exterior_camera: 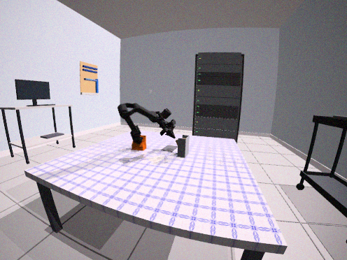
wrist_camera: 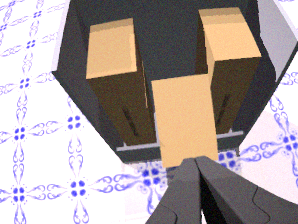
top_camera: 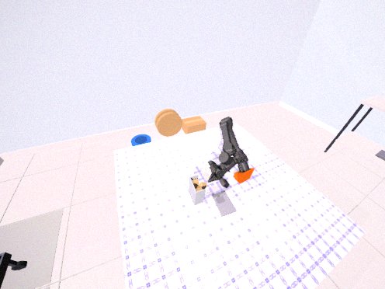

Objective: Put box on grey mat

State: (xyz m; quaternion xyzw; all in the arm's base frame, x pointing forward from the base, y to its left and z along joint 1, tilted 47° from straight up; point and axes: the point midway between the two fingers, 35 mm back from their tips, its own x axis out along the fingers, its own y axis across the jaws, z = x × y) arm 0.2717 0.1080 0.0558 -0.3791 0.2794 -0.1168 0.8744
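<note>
The tan box marked ER is 6 cm below my gripper tip, 5 cm ahead of it and 1 cm to the right of it. Also, from my gripper tip: grey mat: 12 cm below, 10 cm to the left, 8 cm behind.
</note>
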